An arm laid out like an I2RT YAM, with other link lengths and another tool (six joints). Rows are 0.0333 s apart.
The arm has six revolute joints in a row. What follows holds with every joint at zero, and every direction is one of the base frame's.
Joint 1 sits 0.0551 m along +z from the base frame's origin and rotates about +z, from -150 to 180 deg.
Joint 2 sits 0.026 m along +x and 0.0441 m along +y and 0.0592 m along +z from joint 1 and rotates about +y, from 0 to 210 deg.
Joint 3 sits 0.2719 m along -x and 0.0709 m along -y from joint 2 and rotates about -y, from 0 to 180 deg.
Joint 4 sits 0.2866 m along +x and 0.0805 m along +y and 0.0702 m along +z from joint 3 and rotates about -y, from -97 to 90 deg.
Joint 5 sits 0.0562 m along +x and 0.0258 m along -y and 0.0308 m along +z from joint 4 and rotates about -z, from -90 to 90 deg.
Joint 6 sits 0.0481 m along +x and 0.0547 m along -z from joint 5 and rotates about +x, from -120 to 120 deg.
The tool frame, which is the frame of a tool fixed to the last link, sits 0.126 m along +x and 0.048 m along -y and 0.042 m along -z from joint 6; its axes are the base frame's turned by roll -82.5, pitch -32.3 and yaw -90 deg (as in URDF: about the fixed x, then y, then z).
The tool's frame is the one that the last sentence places.
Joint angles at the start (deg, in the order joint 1, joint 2, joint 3, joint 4, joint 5, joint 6): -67.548 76.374 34.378 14.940 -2.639 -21.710
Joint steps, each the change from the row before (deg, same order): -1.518 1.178 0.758 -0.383 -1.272 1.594; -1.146 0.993 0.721 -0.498 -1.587 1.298; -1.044 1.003 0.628 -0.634 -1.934 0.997; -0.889 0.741 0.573 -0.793 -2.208 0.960; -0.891 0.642 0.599 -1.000 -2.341 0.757; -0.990 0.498 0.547 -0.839 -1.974 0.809; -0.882 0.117 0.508 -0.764 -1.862 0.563; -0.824 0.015 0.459 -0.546 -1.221 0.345; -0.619 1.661 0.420 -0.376 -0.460 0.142; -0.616 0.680 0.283 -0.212 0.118 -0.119; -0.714 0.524 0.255 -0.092 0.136 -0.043; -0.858 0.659 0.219 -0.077 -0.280 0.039; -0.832 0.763 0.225 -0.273 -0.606 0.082; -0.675 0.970 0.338 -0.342 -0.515 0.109
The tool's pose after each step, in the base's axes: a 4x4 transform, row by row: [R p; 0 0 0 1], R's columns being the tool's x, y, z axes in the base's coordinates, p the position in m. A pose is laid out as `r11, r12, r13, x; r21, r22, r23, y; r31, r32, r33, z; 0, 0, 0, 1`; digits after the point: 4 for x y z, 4 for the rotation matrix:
-0.4229, -0.7667, 0.4831, 0.1286; -0.5976, -0.1647, -0.7847, -0.3911; 0.6812, -0.6205, -0.3885, 0.0876; 0, 0, 0, 1
-0.4438, -0.7515, 0.4882, 0.1267; -0.6122, -0.1436, -0.7776, -0.3939; 0.6545, -0.6439, -0.3963, 0.0831; 0, 0, 0, 1
-0.4570, -0.7358, 0.4998, 0.1262; -0.6319, -0.1269, -0.7646, -0.3956; 0.6260, -0.6652, -0.4070, 0.0776; 0, 0, 0, 1
-0.4667, -0.7171, 0.5176, 0.1273; -0.6539, -0.1142, -0.7479, -0.3960; 0.5955, -0.6875, -0.4157, 0.0730; 0, 0, 0, 1
-0.4725, -0.6986, 0.5373, 0.1287; -0.6770, -0.1027, -0.7288, -0.3959; 0.5644, -0.7081, -0.4244, 0.0690; 0, 0, 0, 1
-0.4824, -0.6810, 0.5509, 0.1282; -0.6928, -0.0882, -0.7157, -0.3964; 0.5360, -0.7269, -0.4293, 0.0662; 0, 0, 0, 1
-0.4893, -0.6641, 0.5652, 0.1282; -0.7043, -0.0814, -0.7052, -0.3970; 0.5144, -0.7432, -0.4279, 0.0663; 0, 0, 0, 1
-0.4966, -0.6529, 0.5719, 0.1266; -0.7083, -0.0760, -0.7018, -0.3985; 0.5017, -0.7536, -0.4247, 0.0677; 0, 0, 0, 1
-0.5001, -0.6538, 0.5678, 0.1237; -0.7202, -0.0501, -0.6920, -0.3991; 0.4809, -0.7550, -0.4458, 0.0582; 0, 0, 0, 1
-0.5059, -0.6581, 0.5577, 0.1191; -0.7188, -0.0358, -0.6943, -0.4009; 0.4769, -0.7521, -0.4549, 0.0551; 0, 0, 0, 1
-0.5144, -0.6609, 0.5465, 0.1137; -0.7143, -0.0225, -0.6995, -0.4031; 0.4746, -0.7501, -0.4606, 0.0532; 0, 0, 0, 1
-0.5231, -0.6600, 0.5391, 0.1087; -0.7130, -0.0076, -0.7012, -0.4048; 0.4669, -0.7512, -0.4666, 0.0500; 0, 0, 0, 1
-0.5301, -0.6567, 0.5365, 0.1046; -0.7166, 0.0087, -0.6974, -0.4055; 0.4533, -0.7541, -0.4752, 0.0456; 0, 0, 0, 1
-0.5358, -0.6539, 0.5342, 0.1014; -0.7218, 0.0265, -0.6916, -0.4060; 0.4380, -0.7562, -0.4861, 0.0403; 0, 0, 0, 1

